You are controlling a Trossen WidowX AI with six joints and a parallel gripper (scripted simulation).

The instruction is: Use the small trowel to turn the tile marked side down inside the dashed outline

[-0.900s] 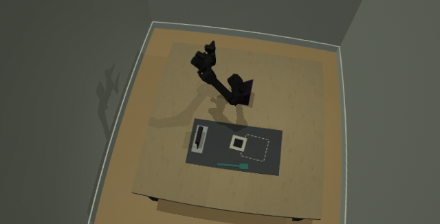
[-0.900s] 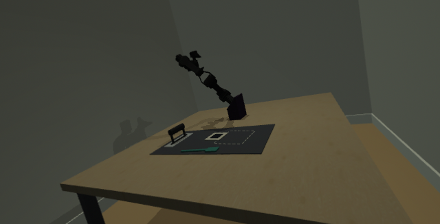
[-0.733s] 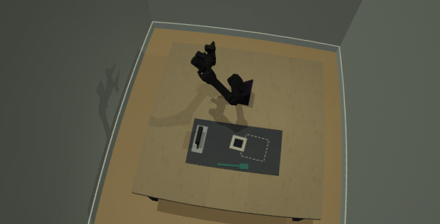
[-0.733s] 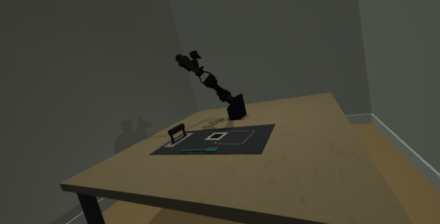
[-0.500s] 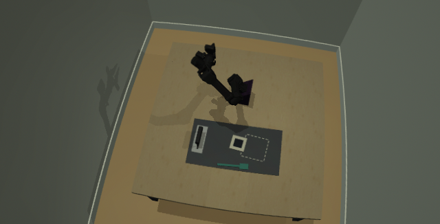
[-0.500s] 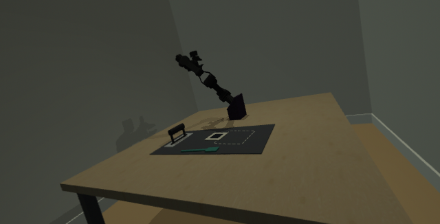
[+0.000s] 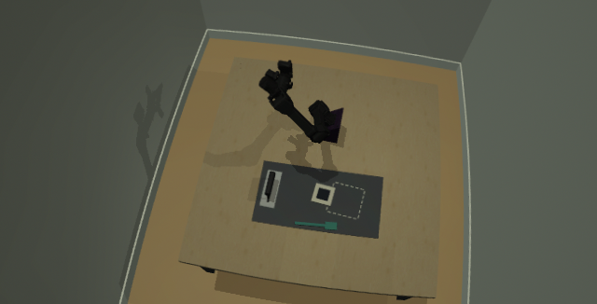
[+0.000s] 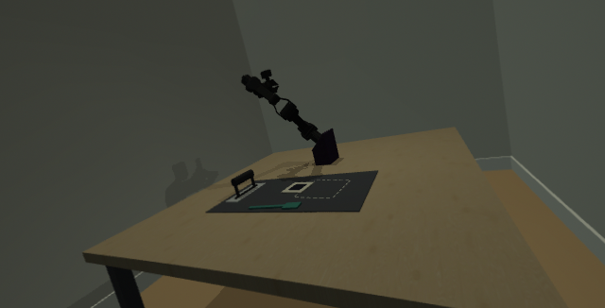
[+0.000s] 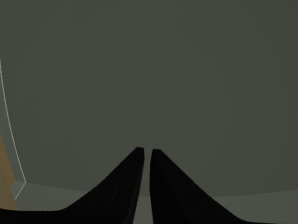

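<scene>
My gripper tip is now 48 cm short of the grey flat-bladed trowel, 1 cm to the right of it and 44 cm above it. The rest, counted from my gripper tip: small green trowel 59 cm ahead, 30 cm to the left, 47 cm below; then dark mat 46 cm ahead, 26 cm to the left, 50 cm below; then tile 43 cm ahead, 28 cm to the left, 47 cm below.
</scene>
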